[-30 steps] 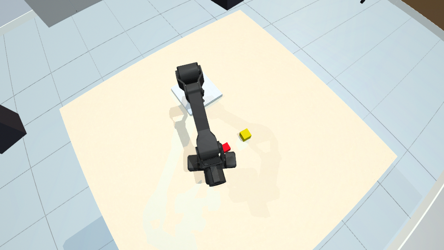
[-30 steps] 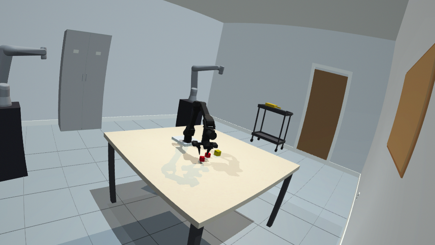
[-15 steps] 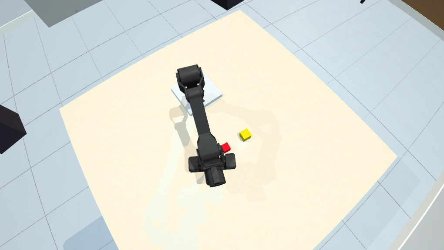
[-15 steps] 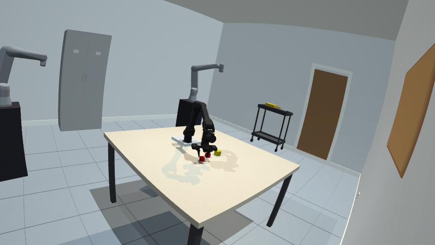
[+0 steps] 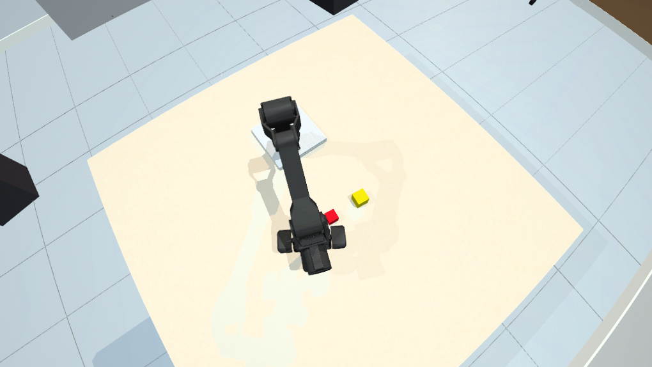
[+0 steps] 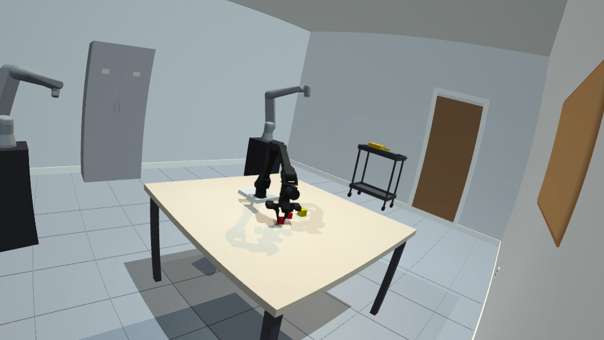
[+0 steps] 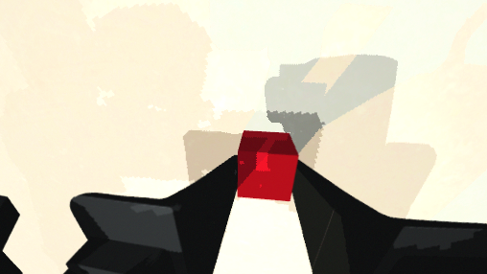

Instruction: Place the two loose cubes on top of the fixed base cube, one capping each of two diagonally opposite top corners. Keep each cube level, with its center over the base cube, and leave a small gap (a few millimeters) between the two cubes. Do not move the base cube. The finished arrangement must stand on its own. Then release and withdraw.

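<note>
Now: the yellow base cube 21 cm to the left of my gripper tip.
</note>
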